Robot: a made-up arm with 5 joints.
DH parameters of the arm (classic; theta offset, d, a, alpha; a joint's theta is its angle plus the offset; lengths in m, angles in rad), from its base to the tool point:
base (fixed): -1.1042 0 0.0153 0
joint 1: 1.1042 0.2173 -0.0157 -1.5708
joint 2: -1.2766 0 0.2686 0
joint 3: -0.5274 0 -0.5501 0
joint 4: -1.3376 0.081 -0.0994 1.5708
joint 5: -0.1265 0 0.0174 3.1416
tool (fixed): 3.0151 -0.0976 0 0
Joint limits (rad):
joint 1: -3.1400..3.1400
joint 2: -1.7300..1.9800
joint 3: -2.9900..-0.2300
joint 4: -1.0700..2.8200
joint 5: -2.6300..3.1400
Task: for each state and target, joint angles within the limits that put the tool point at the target. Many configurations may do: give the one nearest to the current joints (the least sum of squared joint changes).
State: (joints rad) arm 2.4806 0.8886 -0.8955 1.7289 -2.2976
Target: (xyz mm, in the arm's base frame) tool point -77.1 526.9 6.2
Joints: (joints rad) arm 1.5985 0.2744 -1.0412 1.9578 -2.2536
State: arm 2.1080 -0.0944 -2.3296 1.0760 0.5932
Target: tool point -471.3 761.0 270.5
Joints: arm 2.0250 0.9031 -2.2385 0.8224 0.6589
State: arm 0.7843 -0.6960 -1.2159 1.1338 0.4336
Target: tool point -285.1 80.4 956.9
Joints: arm -0.0245 -1.5261 -1.5535 1.2075 0.4715
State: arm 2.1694 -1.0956 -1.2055 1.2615 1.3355
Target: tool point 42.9 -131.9 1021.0
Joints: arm 2.7698 -1.2385 -1.5479 1.1359 1.3034
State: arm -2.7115 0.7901 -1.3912 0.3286 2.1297
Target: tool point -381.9 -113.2 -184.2
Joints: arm -3.1358 0.2178 -0.3535 0.4105 2.0578
